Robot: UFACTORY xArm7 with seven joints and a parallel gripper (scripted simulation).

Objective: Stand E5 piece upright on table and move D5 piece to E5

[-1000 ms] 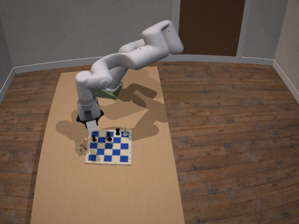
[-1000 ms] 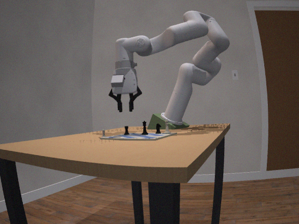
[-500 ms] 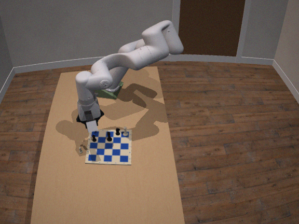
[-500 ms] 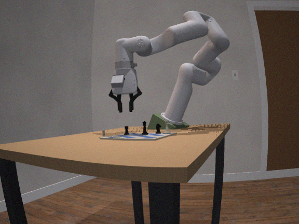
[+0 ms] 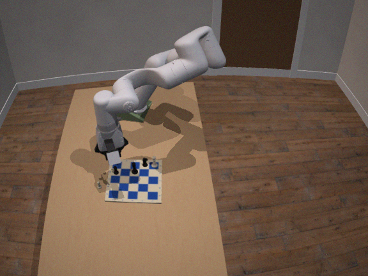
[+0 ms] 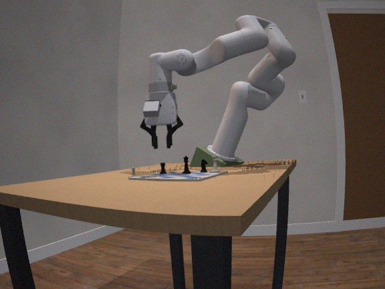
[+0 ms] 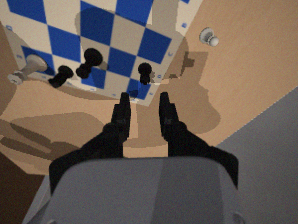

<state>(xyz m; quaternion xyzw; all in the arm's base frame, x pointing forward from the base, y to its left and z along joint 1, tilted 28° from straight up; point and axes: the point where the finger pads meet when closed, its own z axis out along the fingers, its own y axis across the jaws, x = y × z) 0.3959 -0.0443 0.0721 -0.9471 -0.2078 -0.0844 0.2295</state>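
My gripper is now 8 cm above the black pawn. From my hand the other things lie so: chessboard: 3 cm ahead, 8 cm to the left, 10 cm below; then white pawn: 8 cm ahead, 6 cm to the right, 9 cm below; then black knight: 6 cm behind, 11 cm to the left, 8 cm below.
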